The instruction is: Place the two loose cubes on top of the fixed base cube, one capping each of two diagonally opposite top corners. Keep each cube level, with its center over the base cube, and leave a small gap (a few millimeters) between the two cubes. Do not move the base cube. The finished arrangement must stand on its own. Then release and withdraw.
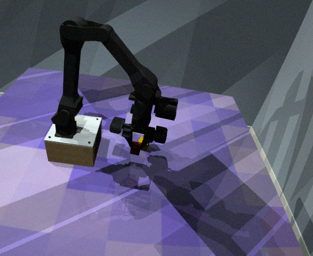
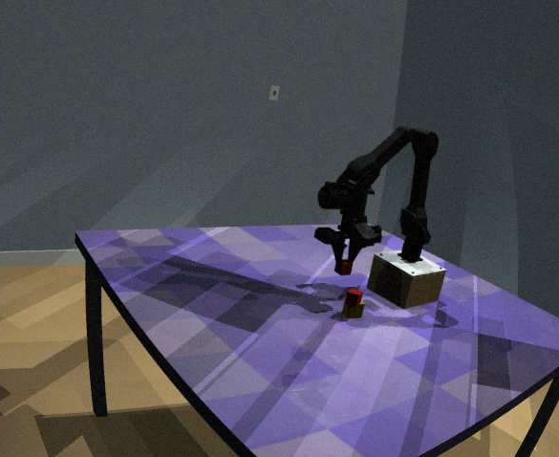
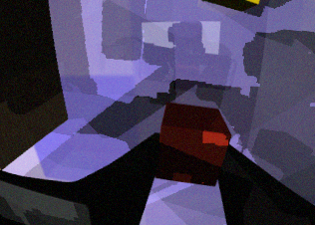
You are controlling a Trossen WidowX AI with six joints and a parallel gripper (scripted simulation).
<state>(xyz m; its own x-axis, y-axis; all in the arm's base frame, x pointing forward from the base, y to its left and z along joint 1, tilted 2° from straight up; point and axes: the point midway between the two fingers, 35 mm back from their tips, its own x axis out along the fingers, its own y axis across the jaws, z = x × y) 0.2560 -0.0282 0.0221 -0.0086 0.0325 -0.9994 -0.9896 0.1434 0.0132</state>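
The yellow cube is 4 cm ahead of my gripper tip, 10 cm to the left of it and 7 cm below it.
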